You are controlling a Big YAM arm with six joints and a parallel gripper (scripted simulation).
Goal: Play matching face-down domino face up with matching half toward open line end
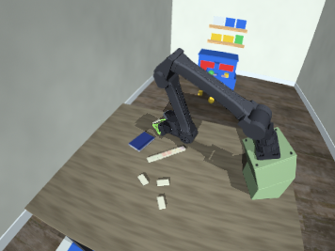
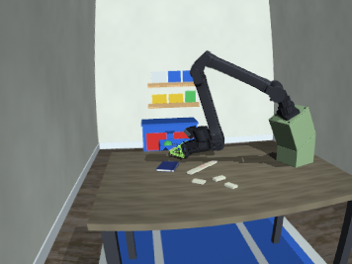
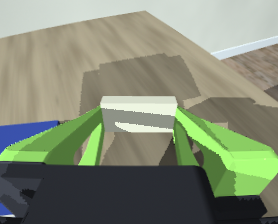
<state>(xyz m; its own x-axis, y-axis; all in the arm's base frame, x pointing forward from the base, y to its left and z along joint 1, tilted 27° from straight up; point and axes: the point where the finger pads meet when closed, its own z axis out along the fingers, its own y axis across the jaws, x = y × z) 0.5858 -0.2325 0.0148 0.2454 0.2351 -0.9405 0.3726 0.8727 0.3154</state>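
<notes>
Now: hand right at the domino.
</notes>
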